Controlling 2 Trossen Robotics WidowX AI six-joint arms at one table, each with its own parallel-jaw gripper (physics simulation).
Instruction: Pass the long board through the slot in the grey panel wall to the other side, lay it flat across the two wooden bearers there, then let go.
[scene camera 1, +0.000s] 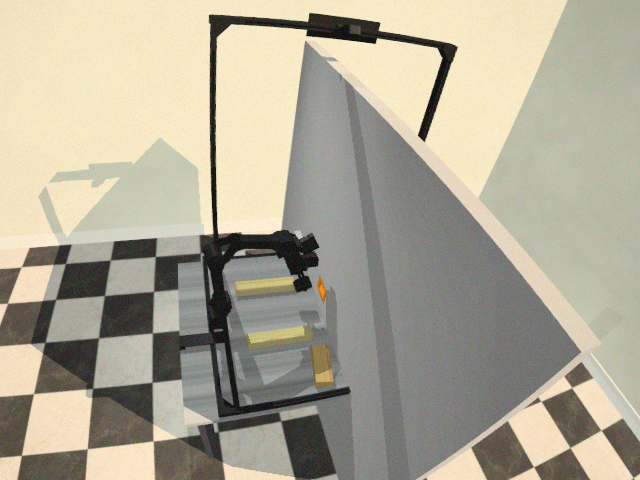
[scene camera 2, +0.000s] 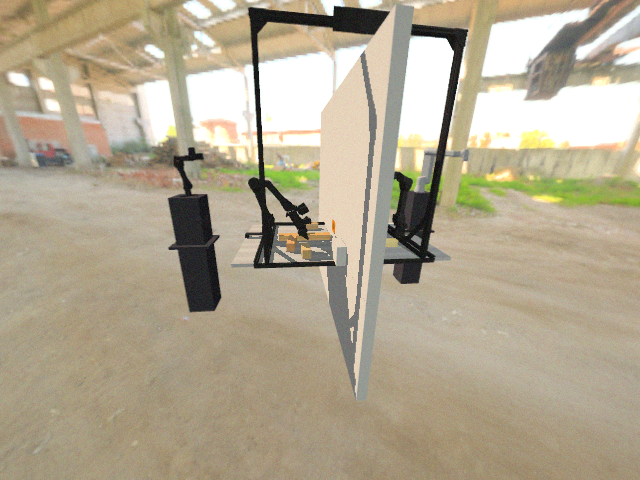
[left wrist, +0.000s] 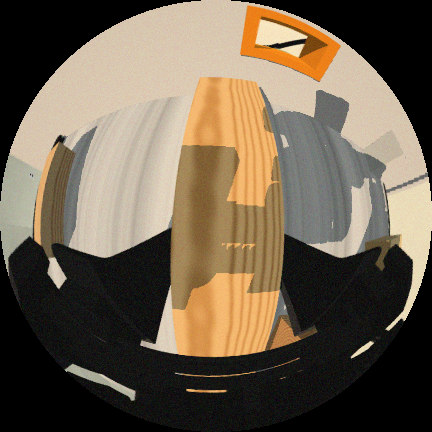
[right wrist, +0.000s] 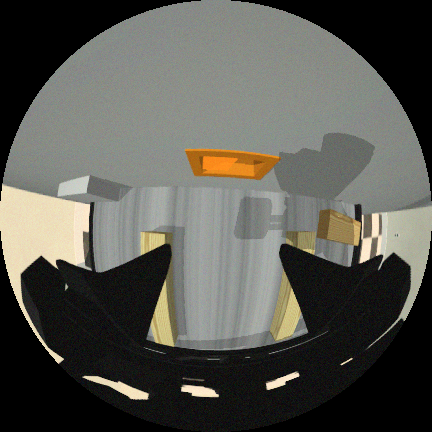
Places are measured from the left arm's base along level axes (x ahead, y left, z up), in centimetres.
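Where they show: left gripper, fingertip midpoint: (scene camera 2: 307, 238) (left wrist: 224, 232); right gripper, fingertip midpoint: (right wrist: 227, 250); right arm's base at its link origin: (scene camera 1: 217, 322) (scene camera 2: 399, 235) (right wrist: 231, 360).
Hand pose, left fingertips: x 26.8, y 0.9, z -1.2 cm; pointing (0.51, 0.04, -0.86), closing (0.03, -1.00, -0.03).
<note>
After its pixels a point has its place.
The long board (scene camera 2: 319, 236) {x 34.3, y -1.9, z 0.7 cm} (left wrist: 212, 115) {x 34.5, y 2.2, z 1.6 cm} lies level, one end toward the grey panel wall (scene camera 1: 439, 258) {x 48.3, y 44.6, z 74.8 cm} (scene camera 2: 346, 155) {x 43.3, y -29.6, z 51.7 cm} (left wrist: 150, 60) {x 43.2, y 9.5, z 4.6 cm} (right wrist: 215, 90) {x 48.2, y -6.3, z 18.5 cm}. My left gripper (scene camera 2: 305, 237) {x 26.8, y 0.9, z -1.2 cm} (left wrist: 224, 232) {x 26.8, y 0.9, z -1.2 cm} is shut on it, a finger against each side edge. The orange-rimmed slot (scene camera 1: 319, 284) {x 48.1, y -8.0, z 7.0 cm} (scene camera 2: 333, 226) {x 43.7, y -1.0, z 7.2 cm} (left wrist: 250, 32) (right wrist: 196, 162) {x 48.5, y -8.2, z 9.1 cm} is above and right of the board's far end in the left wrist view. Across the wall, my right gripper (scene camera 1: 302, 283) {x 56.9, y -5.0, z 13.1 cm} (right wrist: 227, 250) {x 56.9, y -5.0, z 13.1 cm} is open and empty, above and between two pale bearers (scene camera 1: 263, 285) {x 70.5, y -14.5, z 2.5 cm} (scene camera 1: 279, 336) {x 69.0, y 11.7, z 2.5 cm} (right wrist: 165, 325) {x 75.2, y -14.4, z 2.5 cm} (right wrist: 286, 315) {x 73.0, y 9.2, z 2.5 cm}.
A wooden block (scene camera 1: 322, 364) {x 55.8, y 26.1, z 1.8 cm} (right wrist: 337, 227) {x 55.2, y 21.0, z 1.9 cm} lies by the wall beyond one bearer. On the board's side, loose blocks (scene camera 2: 306, 252) {x 23.6, y -32.0, z 1.7 cm} (scene camera 2: 312, 226) {x 32.0, y 23.2, z 0.4 cm} (left wrist: 55, 190) {x 29.7, y 22.8, z 0.2 cm} lie around the board. A grey-white block (scene camera 2: 341, 255) {x 40.8, y -41.5, z 3.5 cm} (right wrist: 75, 189) {x 50.5, y -31.2, z 8.1 cm} is against the wall. A black frame (scene camera 1: 212, 129) {x 88.9, y -34.5, z 64.4 cm} (scene camera 2: 258, 103) {x 3.2, y -38.0, z 70.9 cm} rises around the table.
</note>
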